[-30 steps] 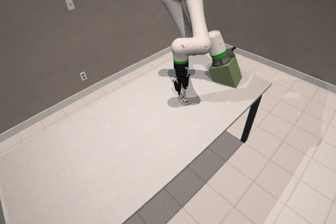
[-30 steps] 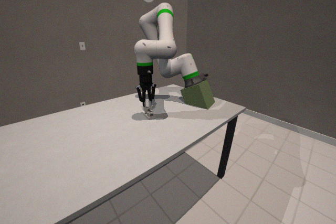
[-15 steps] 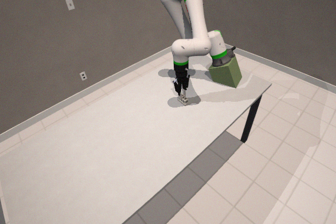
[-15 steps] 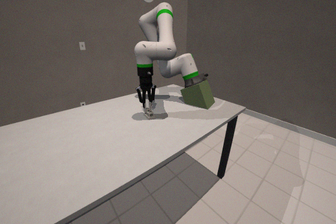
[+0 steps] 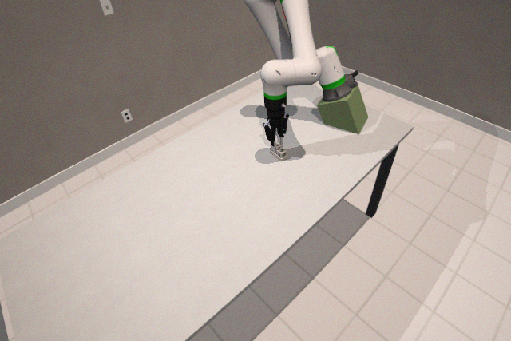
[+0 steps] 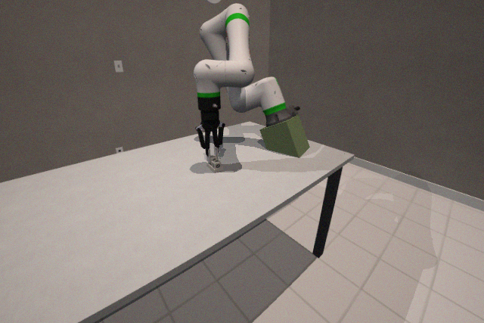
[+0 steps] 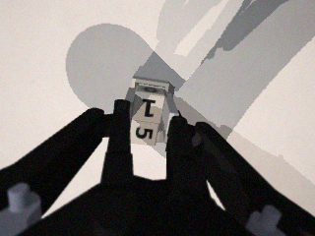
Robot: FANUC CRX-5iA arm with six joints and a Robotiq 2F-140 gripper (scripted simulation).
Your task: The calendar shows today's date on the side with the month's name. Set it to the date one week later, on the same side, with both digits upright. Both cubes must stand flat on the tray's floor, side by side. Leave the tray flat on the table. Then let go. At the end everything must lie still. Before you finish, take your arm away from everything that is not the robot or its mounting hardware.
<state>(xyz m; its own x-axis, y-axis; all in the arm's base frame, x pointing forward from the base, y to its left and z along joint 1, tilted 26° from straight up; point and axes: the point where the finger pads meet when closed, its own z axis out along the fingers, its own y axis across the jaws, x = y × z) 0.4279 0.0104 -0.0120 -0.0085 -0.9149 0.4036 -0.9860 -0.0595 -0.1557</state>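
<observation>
Now: hand 3 cm above the white calendar cube.
</observation>
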